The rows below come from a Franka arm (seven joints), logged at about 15 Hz.
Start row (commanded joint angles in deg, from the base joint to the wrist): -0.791 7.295 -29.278 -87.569 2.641 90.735 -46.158
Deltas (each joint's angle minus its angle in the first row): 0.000 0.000 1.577 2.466 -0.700 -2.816 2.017; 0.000 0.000 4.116 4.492 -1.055 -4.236 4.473; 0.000 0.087 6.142 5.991 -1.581 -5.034 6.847; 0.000 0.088 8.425 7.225 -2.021 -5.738 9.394; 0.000 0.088 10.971 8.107 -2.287 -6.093 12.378; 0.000 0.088 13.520 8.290 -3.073 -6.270 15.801; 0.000 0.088 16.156 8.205 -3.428 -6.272 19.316; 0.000 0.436 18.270 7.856 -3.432 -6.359 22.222; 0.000 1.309 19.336 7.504 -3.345 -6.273 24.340
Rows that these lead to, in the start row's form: -0.791 7.295 -27.701 -85.103 1.941 87.919 -44.141; -0.791 7.295 -25.162 -83.077 1.586 86.499 -41.685; -0.791 7.382 -23.136 -81.578 1.060 85.701 -39.311; -0.791 7.383 -20.853 -80.344 0.620 84.997 -36.764; -0.791 7.383 -18.307 -79.462 0.354 84.642 -33.780; -0.791 7.383 -15.758 -79.279 -0.432 84.465 -30.357; -0.791 7.383 -13.122 -79.364 -0.787 84.463 -26.842; -0.791 7.731 -11.008 -79.713 -0.791 84.376 -23.936; -0.791 8.604 -9.942 -80.065 -0.704 84.462 -21.818
